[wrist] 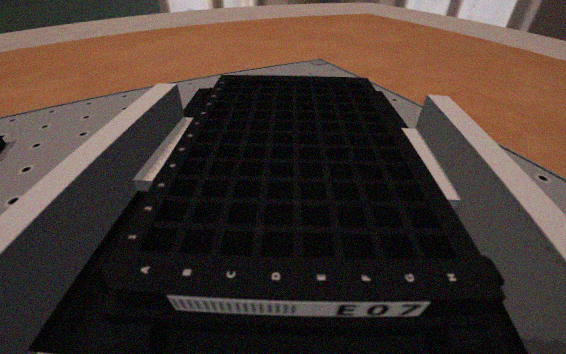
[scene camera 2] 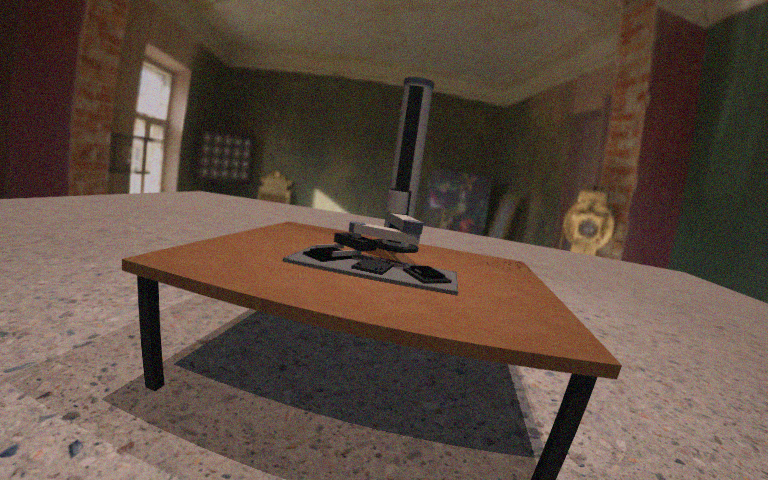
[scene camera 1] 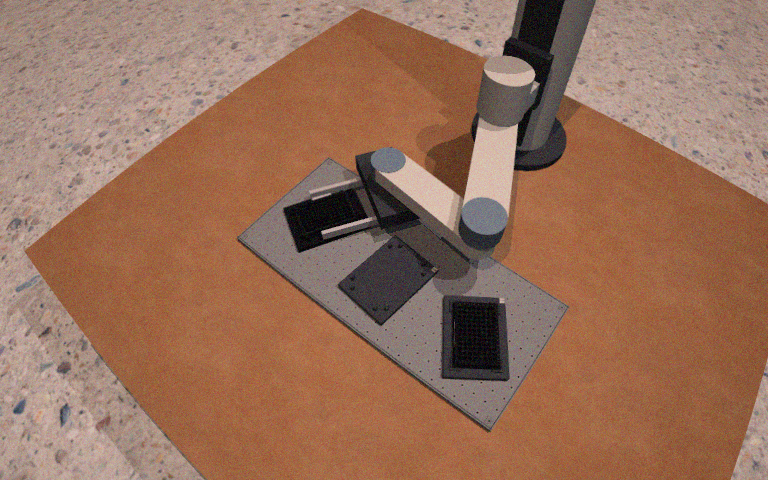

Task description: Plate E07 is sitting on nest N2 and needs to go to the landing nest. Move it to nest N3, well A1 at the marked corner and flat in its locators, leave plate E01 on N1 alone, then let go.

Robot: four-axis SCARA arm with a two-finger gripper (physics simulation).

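The black plate E07 lies flat on its dark nest at the left end of the grey board. Its E07 label faces the wrist camera, with row letters A to H above it. My gripper is shut on it, with a finger pad against each long side. A bare dark nest with small locator pins and a pale corner mark is in the middle. Another black plate, its label unreadable, sits in the right nest, apart from my gripper.
The perforated grey board carries the nests on the brown table. The arm's column stands behind the board. The arm's outer link passes over the board's back edge.
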